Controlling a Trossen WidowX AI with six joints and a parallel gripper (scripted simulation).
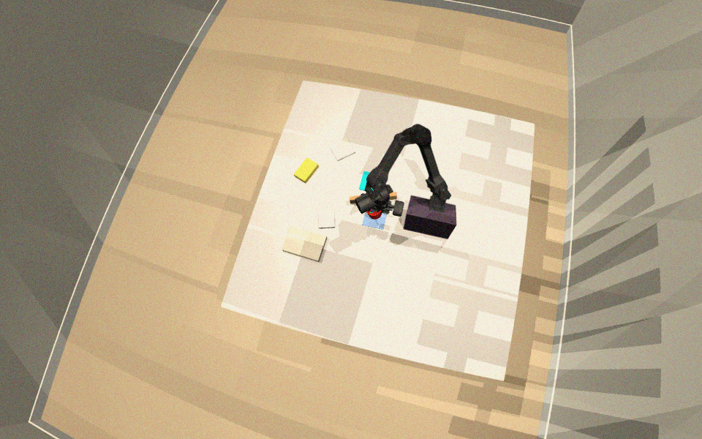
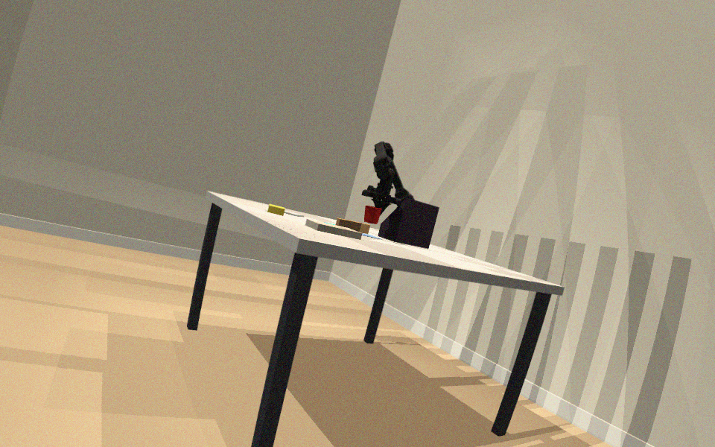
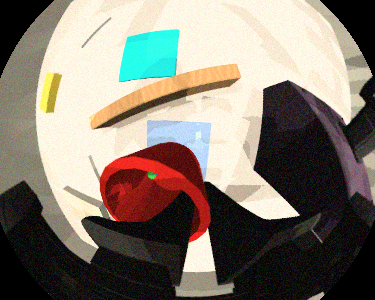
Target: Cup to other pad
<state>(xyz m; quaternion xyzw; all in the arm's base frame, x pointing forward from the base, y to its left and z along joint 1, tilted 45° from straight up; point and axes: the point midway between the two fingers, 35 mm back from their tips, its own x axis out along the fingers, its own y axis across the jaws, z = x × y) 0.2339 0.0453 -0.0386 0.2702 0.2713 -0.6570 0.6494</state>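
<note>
The cyan pad lies 90 mm ahead of my gripper tip, 170 mm to the right of it and 100 mm below it. Round my gripper tip: red cup 30 mm ahead; then light blue pad 30 mm ahead, 100 mm below; then wooden bar 60 mm ahead, 80 mm to the right, 80 mm below.
</note>
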